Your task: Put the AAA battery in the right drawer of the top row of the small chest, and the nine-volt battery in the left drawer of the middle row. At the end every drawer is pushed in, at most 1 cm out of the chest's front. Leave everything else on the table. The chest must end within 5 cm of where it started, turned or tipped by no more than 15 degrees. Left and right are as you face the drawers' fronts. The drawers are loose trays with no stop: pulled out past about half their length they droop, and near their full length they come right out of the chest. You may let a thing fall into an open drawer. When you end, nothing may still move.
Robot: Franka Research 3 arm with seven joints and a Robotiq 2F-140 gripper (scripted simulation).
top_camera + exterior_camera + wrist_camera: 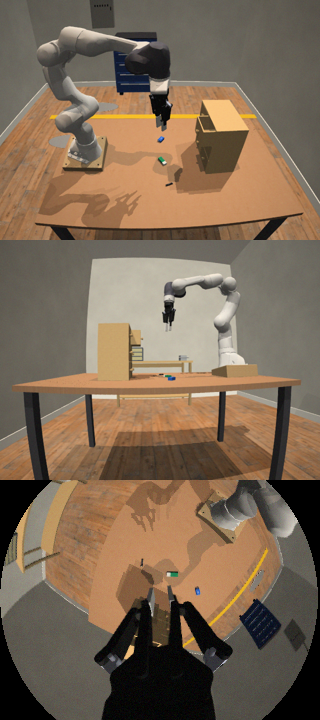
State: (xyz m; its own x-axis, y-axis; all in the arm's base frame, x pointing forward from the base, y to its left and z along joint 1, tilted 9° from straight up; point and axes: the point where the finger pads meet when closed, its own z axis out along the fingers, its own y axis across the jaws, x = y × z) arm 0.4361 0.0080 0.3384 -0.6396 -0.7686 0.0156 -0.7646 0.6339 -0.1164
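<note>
The thin black AAA battery is 7 cm ahead of my hand, 7 cm to the right of it and 38 cm below it. Also, from my hand: green-and-white AAA battery (1 cm ahead, 10 cm to the left, 37 cm below); then blue nine-volt battery (4 cm behind, 29 cm to the left, 37 cm below).
</note>
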